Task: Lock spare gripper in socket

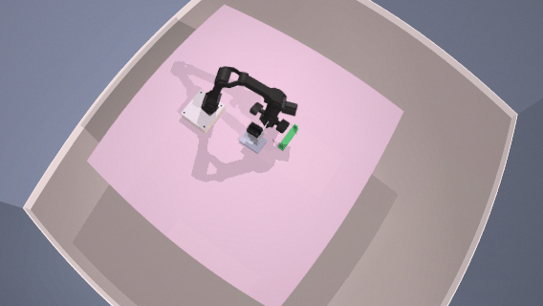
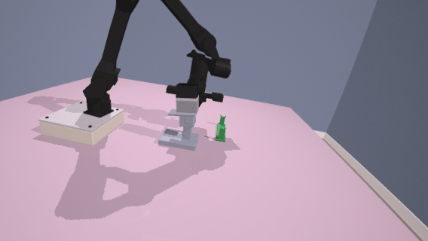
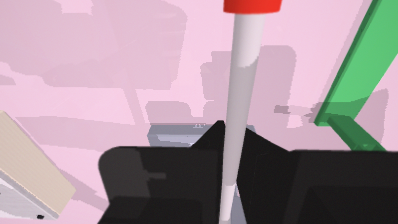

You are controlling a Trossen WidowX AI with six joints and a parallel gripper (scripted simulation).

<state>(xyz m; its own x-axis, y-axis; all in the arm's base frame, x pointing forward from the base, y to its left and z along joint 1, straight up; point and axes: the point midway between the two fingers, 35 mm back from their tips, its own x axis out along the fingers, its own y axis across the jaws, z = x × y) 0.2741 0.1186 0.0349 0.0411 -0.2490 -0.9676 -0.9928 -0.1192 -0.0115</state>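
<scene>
Now: the mount socket 8 cm to the right of my gripper tip. The rest, counted from my gripper tip: green see-through block: 10 cm ahead, 5 cm to the left, 2 cm below; then spare gripper: 8 cm to the right, 8 cm above.
</scene>
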